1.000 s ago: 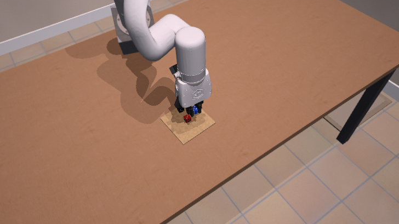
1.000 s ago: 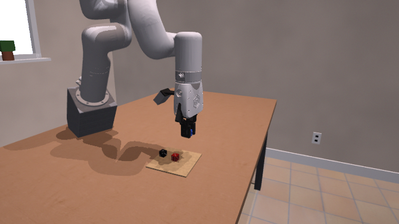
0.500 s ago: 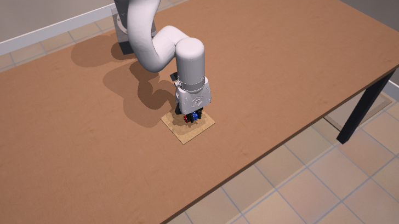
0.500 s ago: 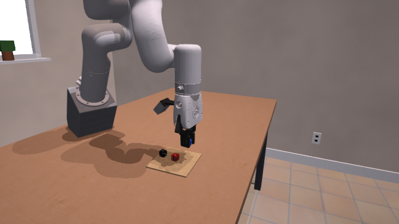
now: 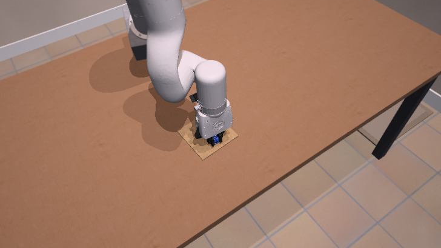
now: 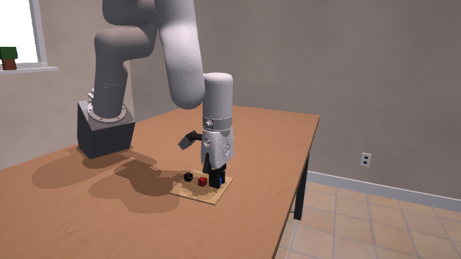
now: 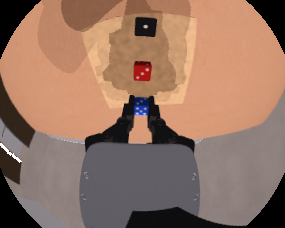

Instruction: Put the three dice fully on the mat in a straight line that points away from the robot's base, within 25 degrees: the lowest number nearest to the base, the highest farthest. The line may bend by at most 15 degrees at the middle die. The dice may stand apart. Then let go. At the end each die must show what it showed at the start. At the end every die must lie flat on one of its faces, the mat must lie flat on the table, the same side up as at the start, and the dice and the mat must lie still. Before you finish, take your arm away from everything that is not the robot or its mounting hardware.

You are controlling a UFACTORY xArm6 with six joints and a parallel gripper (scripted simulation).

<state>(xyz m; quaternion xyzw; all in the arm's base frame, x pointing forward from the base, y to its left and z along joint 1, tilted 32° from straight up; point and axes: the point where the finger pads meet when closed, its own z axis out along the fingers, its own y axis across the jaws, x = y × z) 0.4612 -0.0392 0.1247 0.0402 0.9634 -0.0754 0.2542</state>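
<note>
Now: the red die 50 mm behind my hand, 30 mm below it and 10 mm to the left of it. The rest, counted from my hand: black die: 100 mm behind, 30 mm below, 10 mm to the left; tan mat: 50 mm behind, 40 mm below, 10 mm to the left; blue die: 10 mm below.
</note>
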